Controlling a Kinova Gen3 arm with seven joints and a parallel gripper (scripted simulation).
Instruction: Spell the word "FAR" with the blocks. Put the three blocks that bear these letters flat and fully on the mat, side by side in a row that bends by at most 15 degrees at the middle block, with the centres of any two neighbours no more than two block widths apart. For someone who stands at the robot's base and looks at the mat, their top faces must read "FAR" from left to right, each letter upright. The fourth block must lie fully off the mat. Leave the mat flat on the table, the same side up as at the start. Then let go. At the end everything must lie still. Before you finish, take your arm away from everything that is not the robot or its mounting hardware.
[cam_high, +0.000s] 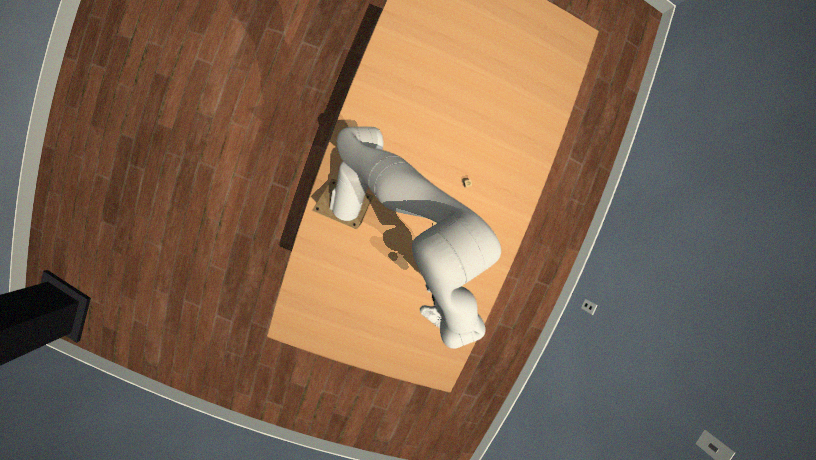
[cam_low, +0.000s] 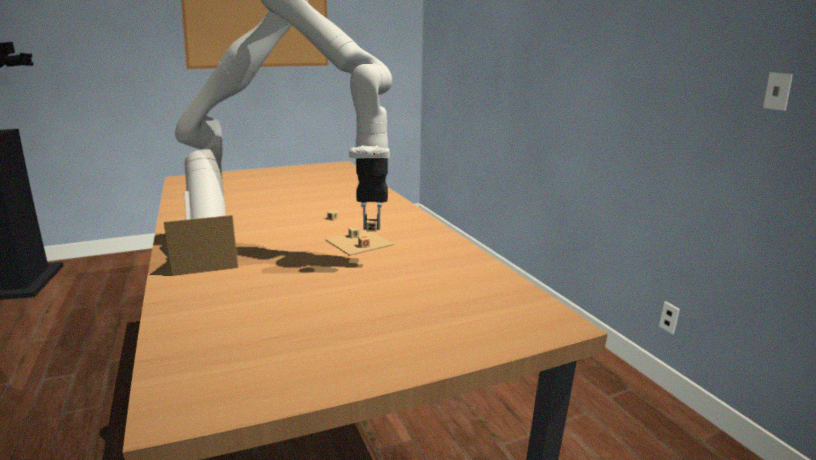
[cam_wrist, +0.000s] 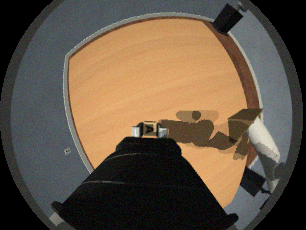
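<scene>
My gripper is now 10 mm past the tan mat, 170 mm to the right of it and 110 mm above it.
</scene>
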